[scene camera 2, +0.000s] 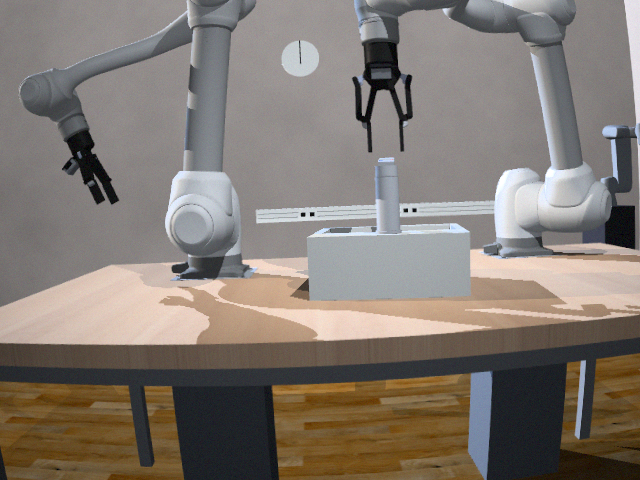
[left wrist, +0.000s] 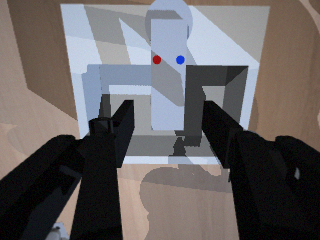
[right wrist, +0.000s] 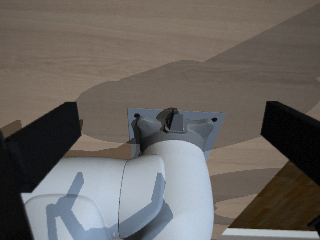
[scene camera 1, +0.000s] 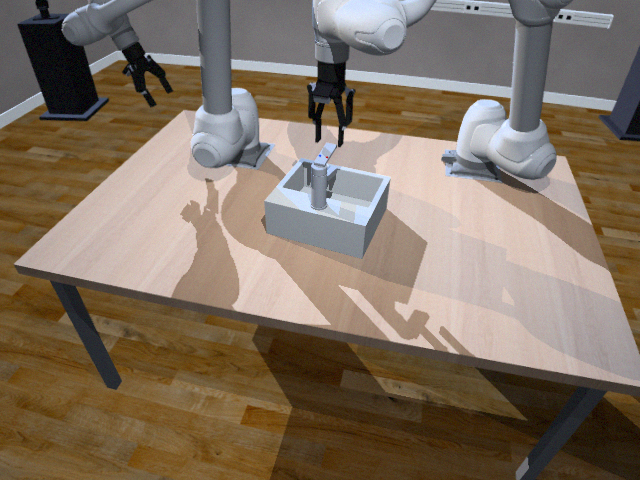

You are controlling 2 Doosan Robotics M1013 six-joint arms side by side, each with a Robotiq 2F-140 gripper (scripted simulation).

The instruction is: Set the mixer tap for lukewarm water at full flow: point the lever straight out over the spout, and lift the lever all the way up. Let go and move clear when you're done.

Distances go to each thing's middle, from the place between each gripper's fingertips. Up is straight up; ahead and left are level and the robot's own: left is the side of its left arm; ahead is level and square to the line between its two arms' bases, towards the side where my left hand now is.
Labels:
I see the flat lever (left wrist: 168, 36) 40 mm ahead of my left hand, 10 mm to the right of it and 50 mm below it. The rest, counted from my left hand: grey sink (scene camera 2: 343, 264) (40 mm behind, 10 mm to the left, 290 mm below).
The grey sink lies 430 mm ahead of my right hand (scene camera 2: 108, 202), 710 mm to the left of it and 190 mm below it. Round my right hand: flat lever: 500 mm ahead, 690 mm to the left, 50 mm above.

